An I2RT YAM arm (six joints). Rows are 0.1 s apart.
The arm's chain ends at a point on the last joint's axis. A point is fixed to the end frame.
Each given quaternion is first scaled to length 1.
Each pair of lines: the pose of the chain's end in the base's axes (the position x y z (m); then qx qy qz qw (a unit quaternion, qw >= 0)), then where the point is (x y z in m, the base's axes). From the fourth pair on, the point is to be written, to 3 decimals.
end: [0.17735 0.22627 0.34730 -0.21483 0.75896 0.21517 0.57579]
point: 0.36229 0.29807 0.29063
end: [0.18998 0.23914 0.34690 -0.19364 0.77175 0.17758 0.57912]
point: 0.37996 0.29334 0.28742
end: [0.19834 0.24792 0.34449 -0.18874 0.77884 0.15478 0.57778]
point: 0.38993 0.29323 0.28278
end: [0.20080 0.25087 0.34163 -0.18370 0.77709 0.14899 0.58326]
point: 0.394 0.293 0.282
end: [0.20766 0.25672 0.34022 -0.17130 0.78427 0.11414 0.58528]
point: 0.403 0.284 0.280
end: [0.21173 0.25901 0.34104 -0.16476 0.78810 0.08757 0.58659]
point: 0.408 0.276 0.281
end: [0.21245 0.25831 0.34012 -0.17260 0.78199 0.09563 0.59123]
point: 0.409 0.280 0.283
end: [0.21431 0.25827 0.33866 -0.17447 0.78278 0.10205 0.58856]
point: 0.411 0.283 0.280
